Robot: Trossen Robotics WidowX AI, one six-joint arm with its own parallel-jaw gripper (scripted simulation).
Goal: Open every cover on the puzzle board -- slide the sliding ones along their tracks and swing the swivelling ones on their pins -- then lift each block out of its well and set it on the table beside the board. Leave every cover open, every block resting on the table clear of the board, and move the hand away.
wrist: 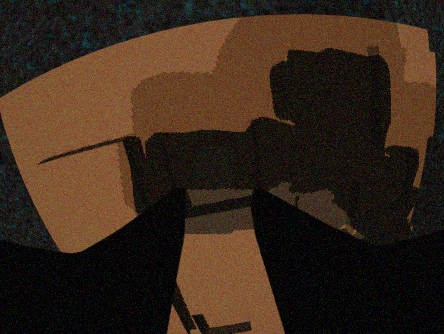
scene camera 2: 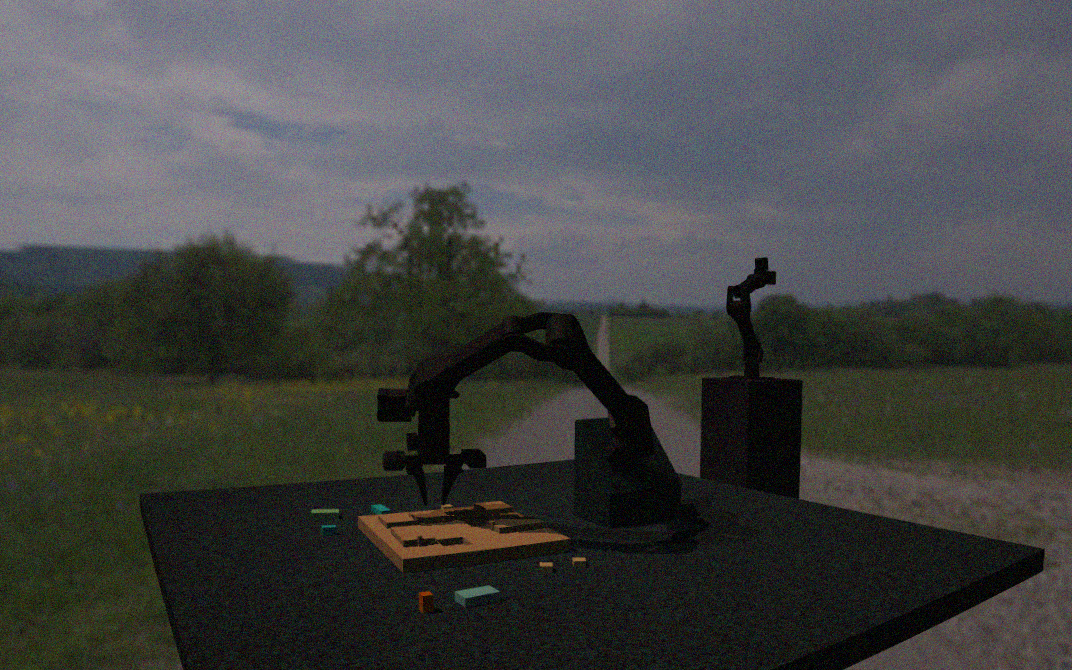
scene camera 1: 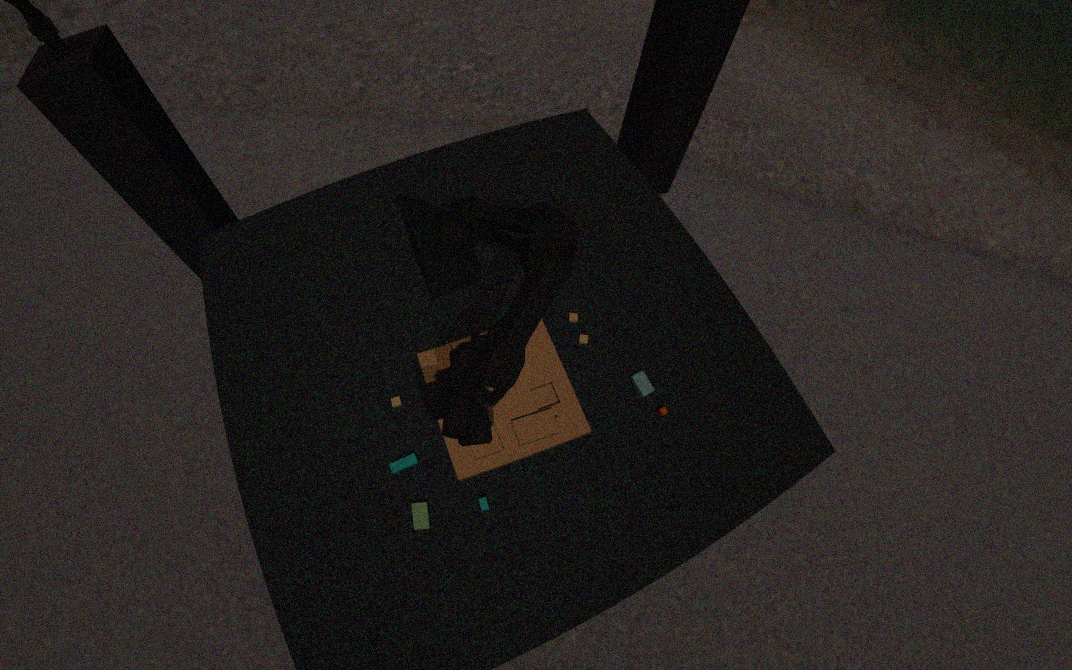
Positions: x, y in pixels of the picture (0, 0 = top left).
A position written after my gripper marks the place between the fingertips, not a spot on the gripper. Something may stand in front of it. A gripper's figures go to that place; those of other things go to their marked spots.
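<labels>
My gripper (wrist: 218, 198) is 10 cm from the lens; a tan puzzle board (wrist: 291, 94) is 12 cm from the lens.
</labels>
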